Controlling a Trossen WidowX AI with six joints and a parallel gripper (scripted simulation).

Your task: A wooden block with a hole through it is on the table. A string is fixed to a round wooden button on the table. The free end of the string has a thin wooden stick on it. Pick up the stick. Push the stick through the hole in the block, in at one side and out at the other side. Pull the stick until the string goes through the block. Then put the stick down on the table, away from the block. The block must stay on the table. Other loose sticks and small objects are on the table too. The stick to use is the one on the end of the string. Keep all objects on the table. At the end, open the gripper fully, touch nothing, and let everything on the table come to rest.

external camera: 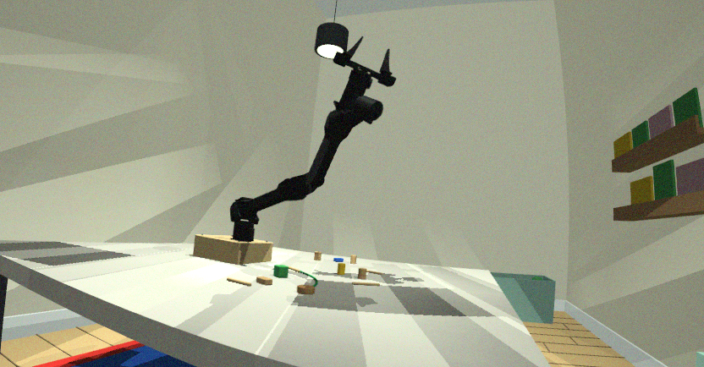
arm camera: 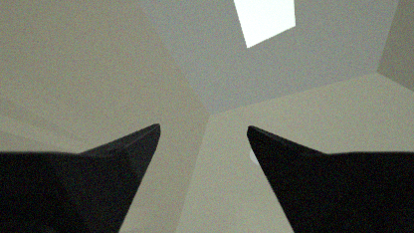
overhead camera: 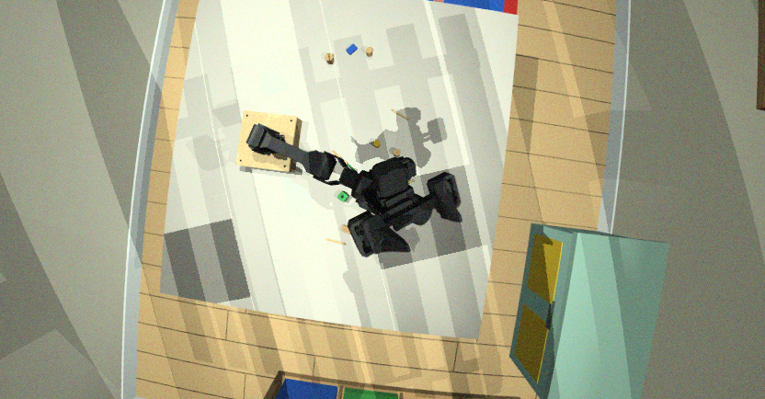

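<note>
Now: gripper tip 670 mm above the green block, 220 mm past it and 20 mm to the right of it. The rest, counted from my gripper tip: yellow cylinder 660 mm below, 220 mm to the left, 90 mm behind; wooden cylinder 670 mm below, 180 mm to the left, 10 mm behind; round wooden button 670 mm below, 130 mm to the right, 90 mm behind.
</note>
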